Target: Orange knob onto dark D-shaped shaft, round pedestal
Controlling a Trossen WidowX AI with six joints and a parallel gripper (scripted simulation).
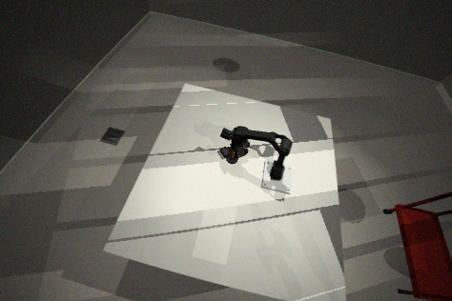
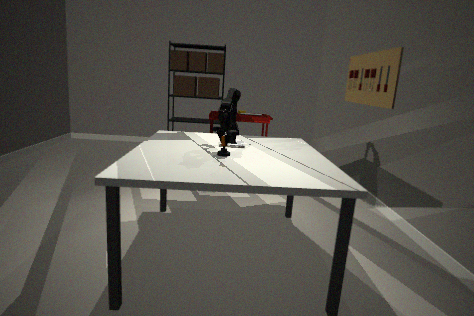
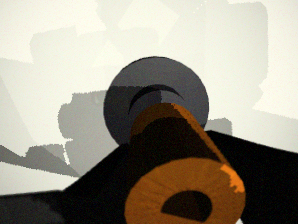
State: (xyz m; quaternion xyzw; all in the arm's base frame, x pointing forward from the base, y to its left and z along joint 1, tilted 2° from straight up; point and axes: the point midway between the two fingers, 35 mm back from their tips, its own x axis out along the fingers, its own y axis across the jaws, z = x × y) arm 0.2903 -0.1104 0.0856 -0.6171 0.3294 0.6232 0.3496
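Right now the orange knob is 20 mm above my gripper tip. The rest, counted from my gripper tip: dark round pedestal 40 mm below.
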